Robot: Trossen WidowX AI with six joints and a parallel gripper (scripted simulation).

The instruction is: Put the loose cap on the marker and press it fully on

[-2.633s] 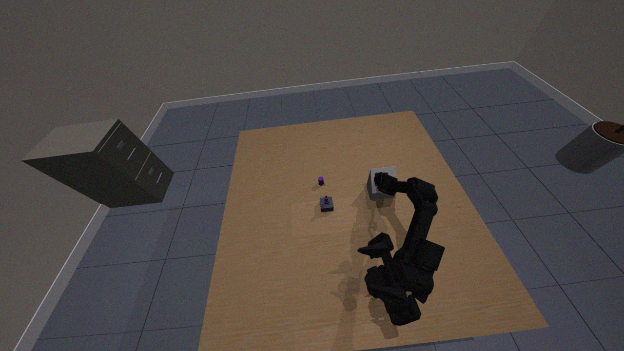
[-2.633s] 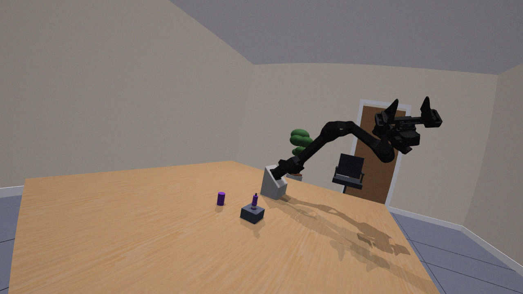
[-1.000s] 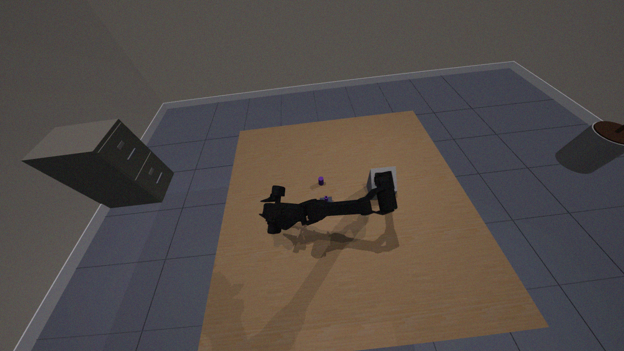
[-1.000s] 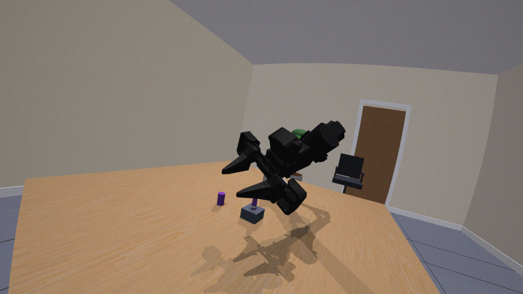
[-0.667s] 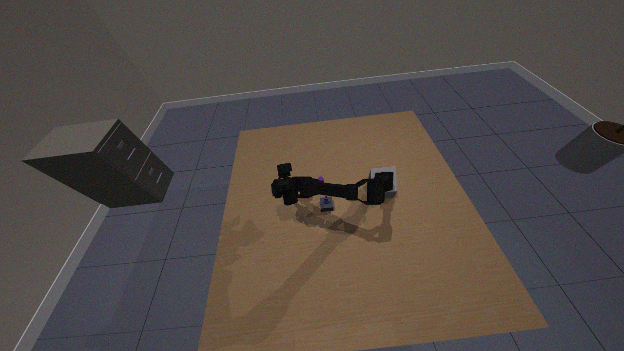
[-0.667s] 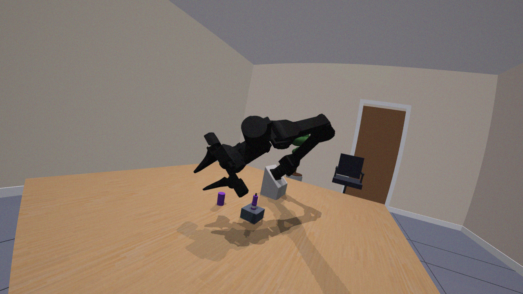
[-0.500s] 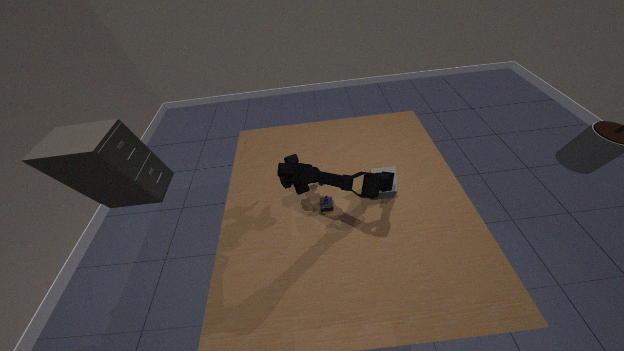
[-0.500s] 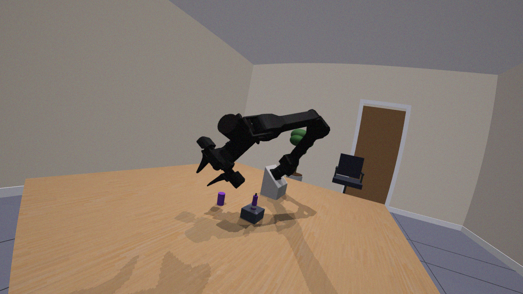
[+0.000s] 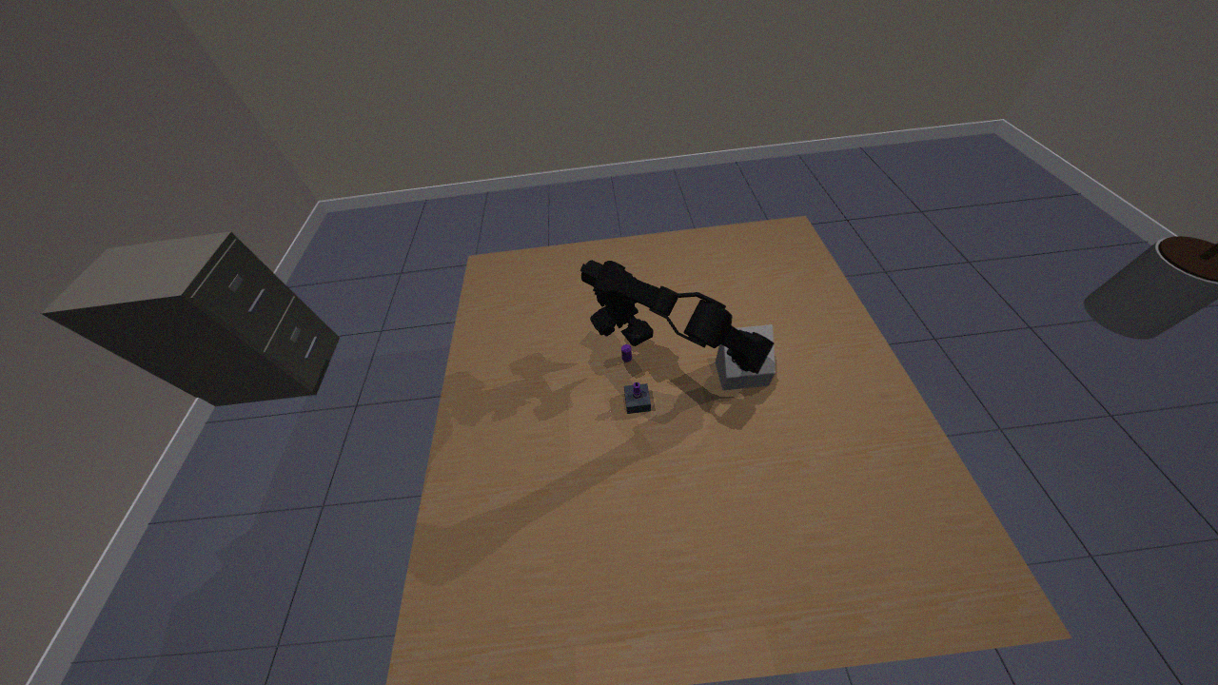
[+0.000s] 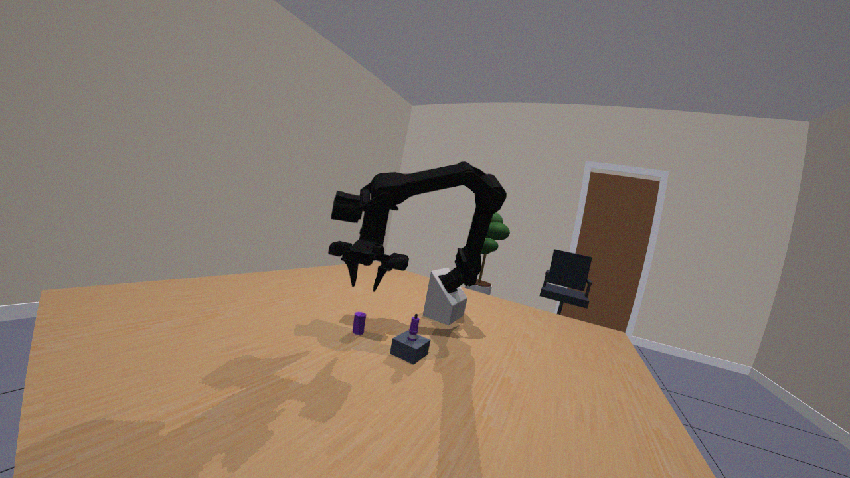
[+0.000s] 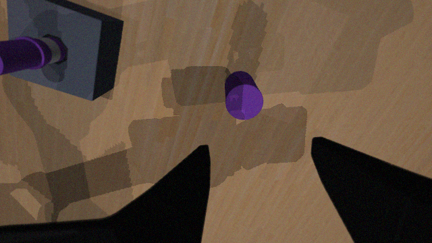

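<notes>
My gripper tip is 9 cm above the purple marker cap. Round my gripper tip: holder block: 2 cm behind, 15 cm to the left, 10 cm below.
</notes>
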